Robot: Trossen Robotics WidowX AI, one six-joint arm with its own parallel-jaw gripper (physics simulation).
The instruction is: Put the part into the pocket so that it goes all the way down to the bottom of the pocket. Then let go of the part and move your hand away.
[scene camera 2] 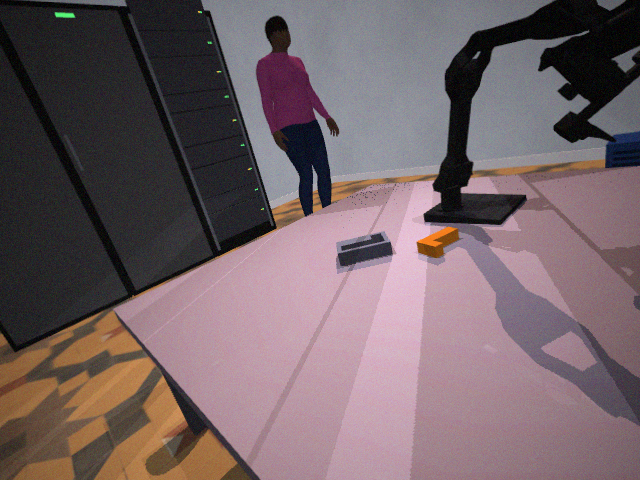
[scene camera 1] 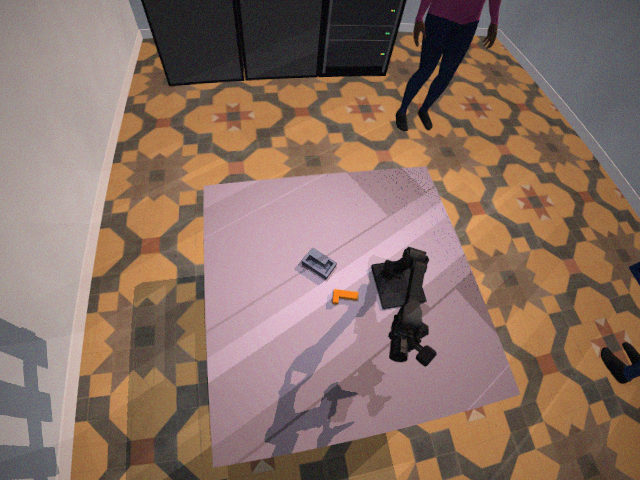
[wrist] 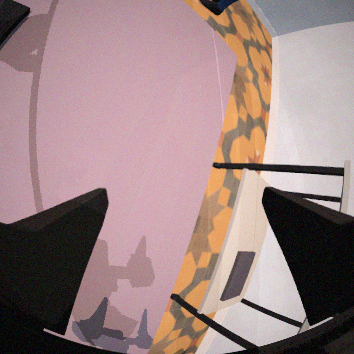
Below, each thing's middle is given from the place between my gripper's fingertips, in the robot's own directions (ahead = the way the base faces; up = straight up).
I see the orange part (scene camera 2: 432,245) 36 cm to the right of my hand, 19 cm below it and 11 cm ahead of it.
